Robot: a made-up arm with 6 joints. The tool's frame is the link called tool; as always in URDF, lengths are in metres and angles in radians. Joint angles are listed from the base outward.
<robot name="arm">
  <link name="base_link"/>
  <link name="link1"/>
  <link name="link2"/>
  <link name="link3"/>
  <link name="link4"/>
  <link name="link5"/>
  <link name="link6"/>
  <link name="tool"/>
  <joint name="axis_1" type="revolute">
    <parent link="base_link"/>
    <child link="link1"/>
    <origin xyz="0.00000 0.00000 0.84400" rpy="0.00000 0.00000 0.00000"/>
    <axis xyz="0 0 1"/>
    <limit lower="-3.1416" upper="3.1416"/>
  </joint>
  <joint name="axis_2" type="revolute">
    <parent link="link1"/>
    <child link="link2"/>
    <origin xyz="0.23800 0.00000 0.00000" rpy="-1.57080 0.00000 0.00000"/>
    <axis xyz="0 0 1"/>
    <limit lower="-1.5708" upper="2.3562"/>
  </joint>
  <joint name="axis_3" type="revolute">
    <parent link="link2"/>
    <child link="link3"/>
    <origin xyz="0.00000 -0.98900 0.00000" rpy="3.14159 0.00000 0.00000"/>
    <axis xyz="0 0 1"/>
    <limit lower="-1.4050" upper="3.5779"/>
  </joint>
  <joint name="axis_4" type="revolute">
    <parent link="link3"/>
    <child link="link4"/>
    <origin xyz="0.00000 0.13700 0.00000" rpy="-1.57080 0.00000 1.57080"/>
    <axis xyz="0 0 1"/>
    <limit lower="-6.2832" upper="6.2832"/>
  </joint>
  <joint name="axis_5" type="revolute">
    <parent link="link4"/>
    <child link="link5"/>
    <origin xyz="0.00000 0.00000 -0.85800" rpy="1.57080 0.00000 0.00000"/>
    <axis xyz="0 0 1"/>
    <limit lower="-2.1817" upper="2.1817"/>
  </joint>
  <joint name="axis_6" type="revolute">
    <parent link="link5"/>
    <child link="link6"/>
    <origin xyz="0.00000 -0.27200 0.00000" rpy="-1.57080 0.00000 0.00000"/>
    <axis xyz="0 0 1"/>
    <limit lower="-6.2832" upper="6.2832"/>
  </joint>
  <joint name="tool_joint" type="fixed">
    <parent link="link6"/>
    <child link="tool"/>
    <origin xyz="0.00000 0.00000 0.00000" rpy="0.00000 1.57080 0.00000"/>
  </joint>
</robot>
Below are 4 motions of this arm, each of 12 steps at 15 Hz.
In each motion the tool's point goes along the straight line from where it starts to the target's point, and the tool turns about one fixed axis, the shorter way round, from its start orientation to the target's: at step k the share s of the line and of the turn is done. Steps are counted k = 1, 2, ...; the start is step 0. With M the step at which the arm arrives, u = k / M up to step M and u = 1 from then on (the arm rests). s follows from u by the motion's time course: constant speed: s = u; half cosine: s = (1 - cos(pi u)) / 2; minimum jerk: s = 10 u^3 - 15 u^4 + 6 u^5.
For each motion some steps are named. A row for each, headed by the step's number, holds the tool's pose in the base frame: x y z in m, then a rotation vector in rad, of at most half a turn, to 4 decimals.
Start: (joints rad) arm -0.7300 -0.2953 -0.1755 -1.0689 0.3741 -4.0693
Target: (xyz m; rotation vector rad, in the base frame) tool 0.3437 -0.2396 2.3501 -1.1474 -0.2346 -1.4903
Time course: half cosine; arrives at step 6
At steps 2, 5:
2: 0.6187 -0.6244 2.1674 -1.1298 0.2007 -1.2110
5: 0.3683 -0.2740 2.3338 -1.1477 -0.1945 -1.4668

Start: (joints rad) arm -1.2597 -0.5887 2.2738 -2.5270 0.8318 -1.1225
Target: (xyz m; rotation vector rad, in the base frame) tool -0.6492 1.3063 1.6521 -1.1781 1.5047 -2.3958
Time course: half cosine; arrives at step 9
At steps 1, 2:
1: -0.5139 1.2095 1.9697 1.1583 -0.2464 2.4354
2: -0.5260 1.2182 1.9412 1.1747 -0.3568 2.4629

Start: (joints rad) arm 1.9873 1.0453 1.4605 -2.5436 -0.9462 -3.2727
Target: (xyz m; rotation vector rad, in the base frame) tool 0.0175 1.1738 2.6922 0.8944 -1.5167 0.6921
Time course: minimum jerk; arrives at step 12
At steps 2, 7, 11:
2: -0.8485 1.6650 2.0657 0.9754 -1.3841 1.8021
7: -0.2937 1.3503 2.4670 0.9413 -1.5036 1.0875
11: 0.0129 1.1764 2.6889 0.8952 -1.5168 0.6979

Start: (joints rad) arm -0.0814 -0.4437 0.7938 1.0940 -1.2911 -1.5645
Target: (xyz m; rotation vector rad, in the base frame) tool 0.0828 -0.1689 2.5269 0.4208 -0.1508 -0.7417
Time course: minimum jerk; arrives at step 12
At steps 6, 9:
6: 0.0831 -0.2044 2.5757 0.7417 -0.4644 -0.8241
9: 0.0829 -0.1762 2.5370 0.4873 -0.2151 -0.7606

